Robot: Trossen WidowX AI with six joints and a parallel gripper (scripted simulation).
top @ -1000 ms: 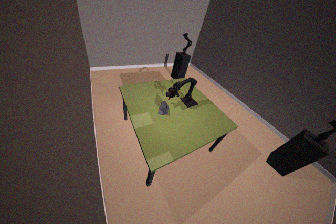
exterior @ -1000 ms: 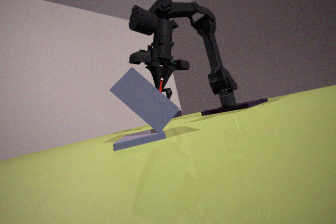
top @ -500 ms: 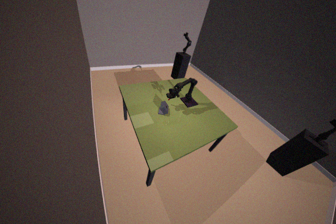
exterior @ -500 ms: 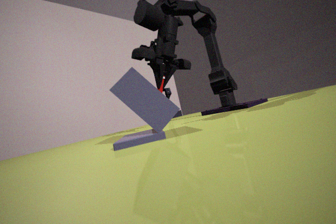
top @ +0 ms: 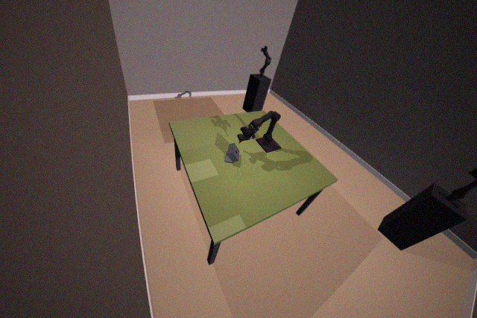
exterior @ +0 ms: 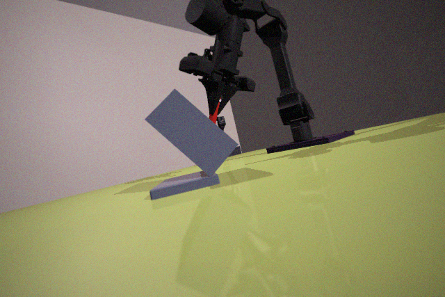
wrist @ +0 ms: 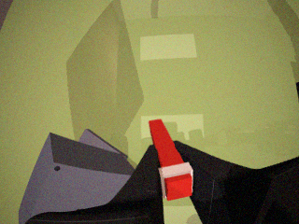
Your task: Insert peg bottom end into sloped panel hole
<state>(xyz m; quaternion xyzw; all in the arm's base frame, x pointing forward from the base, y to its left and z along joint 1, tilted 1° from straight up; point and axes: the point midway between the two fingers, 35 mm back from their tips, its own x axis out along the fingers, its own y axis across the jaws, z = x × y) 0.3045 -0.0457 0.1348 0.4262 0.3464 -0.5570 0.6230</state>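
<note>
The grey-blue sloped panel is 120 mm ahead of my gripper tip, 60 mm to the left of it and 50 mm below it. Also, from my gripper tip: red square peg (20 mm above, 10 mm to the left).
</note>
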